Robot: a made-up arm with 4 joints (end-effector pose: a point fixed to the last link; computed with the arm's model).
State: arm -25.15 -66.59 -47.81 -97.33
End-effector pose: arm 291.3 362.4 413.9 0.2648 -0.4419 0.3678 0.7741
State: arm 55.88 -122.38 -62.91 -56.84
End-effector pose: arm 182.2 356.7 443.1 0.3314 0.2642 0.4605 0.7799
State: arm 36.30 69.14 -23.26 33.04
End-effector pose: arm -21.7 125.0 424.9 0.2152 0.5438 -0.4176 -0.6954
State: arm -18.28 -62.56 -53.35 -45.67
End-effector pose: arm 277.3 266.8 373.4 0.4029 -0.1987 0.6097 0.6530
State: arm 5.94 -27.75 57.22 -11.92
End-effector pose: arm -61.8 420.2 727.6 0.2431 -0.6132 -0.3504 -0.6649
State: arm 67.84 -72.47 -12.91 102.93
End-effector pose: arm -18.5 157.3 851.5 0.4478 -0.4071 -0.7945 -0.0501
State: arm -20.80 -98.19 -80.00 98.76
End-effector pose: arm 68.3 177.4 429.1 0.5514 0.5836 0.3762 -0.4624
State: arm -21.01 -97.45 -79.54 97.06
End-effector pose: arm 67.7 173.4 429.0 0.5583 0.5772 0.3895 -0.4510
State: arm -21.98 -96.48 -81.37 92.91
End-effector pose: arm 66.9 153.1 430.7 0.5876 0.5453 0.4078 -0.4372
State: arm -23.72 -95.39 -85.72 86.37
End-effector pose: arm 68.2 116.6 438.2 0.6347 0.4832 0.4295 -0.4233
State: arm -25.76 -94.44 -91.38 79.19
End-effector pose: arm 72.8 76.1 454.2 0.6804 0.4043 0.4495 -0.4143
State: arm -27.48 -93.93 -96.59 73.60
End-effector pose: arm 78.3 45.4 473.6 0.7103 0.3343 0.4615 -0.4132
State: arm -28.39 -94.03 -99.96 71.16
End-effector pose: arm 80.8 30.5 486.7 0.7229 0.2962 0.4621 -0.4196
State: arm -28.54 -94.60 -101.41 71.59
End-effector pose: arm 79.4 28.3 490.5 0.7246 0.2904 0.4533 -0.4302
